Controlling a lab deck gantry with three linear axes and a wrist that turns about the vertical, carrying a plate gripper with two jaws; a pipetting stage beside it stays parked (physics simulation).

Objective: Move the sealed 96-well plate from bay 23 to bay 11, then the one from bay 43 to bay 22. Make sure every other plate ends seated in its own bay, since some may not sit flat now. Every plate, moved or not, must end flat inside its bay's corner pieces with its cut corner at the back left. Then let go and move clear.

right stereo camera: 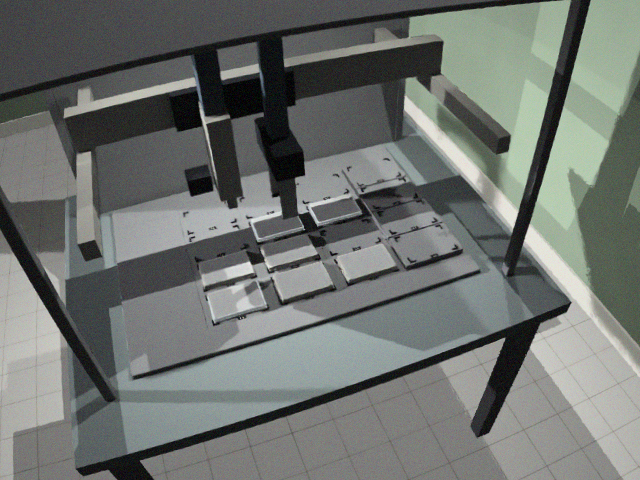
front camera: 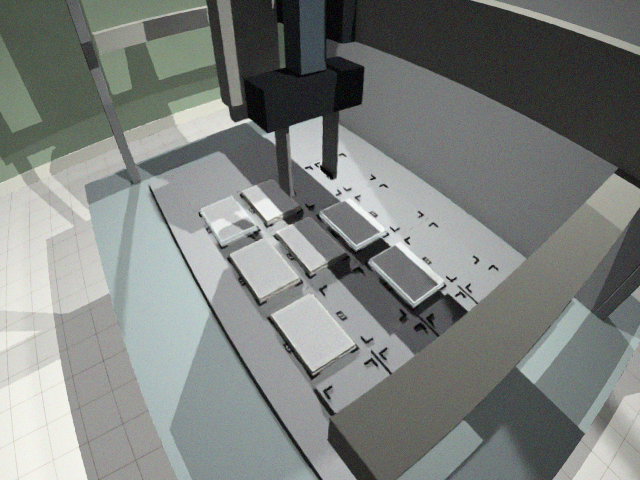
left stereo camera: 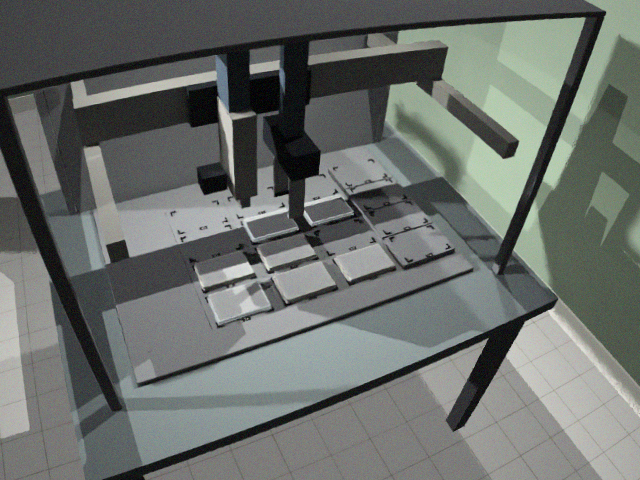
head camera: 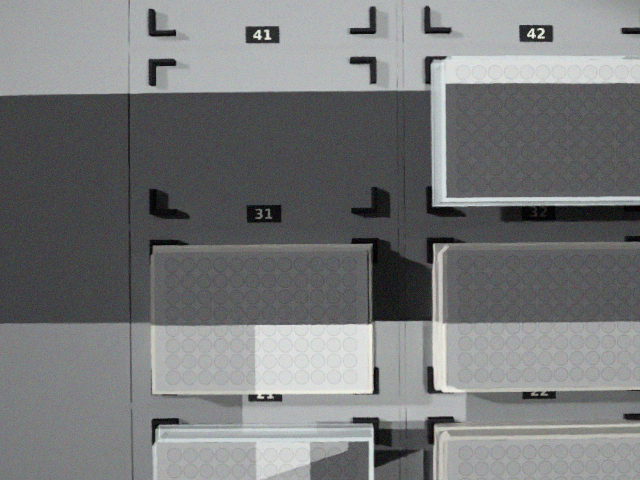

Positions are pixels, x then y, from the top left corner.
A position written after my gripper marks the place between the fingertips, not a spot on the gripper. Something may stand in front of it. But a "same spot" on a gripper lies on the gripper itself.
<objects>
my gripper: right stereo camera; front camera 308,182; left stereo camera; not seen in the head camera view (out of frame)
same spot on my gripper: (left stereo camera: pixel 296 191) = (right stereo camera: pixel 287 191)
</objects>
